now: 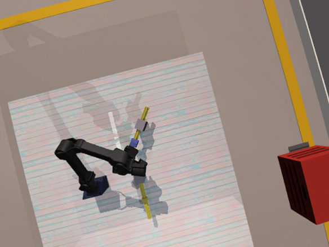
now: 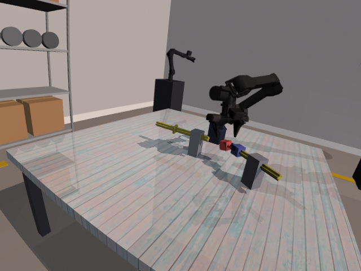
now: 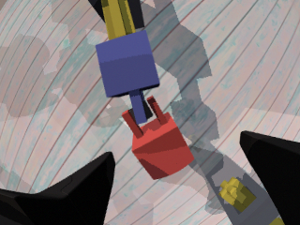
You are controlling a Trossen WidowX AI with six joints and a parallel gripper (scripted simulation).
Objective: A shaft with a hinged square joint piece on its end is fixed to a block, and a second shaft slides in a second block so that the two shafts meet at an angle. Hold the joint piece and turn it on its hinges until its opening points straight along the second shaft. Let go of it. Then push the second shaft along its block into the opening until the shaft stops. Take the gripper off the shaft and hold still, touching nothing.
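Right now my gripper tip is 40 mm above the red joint piece and 10 mm past it.
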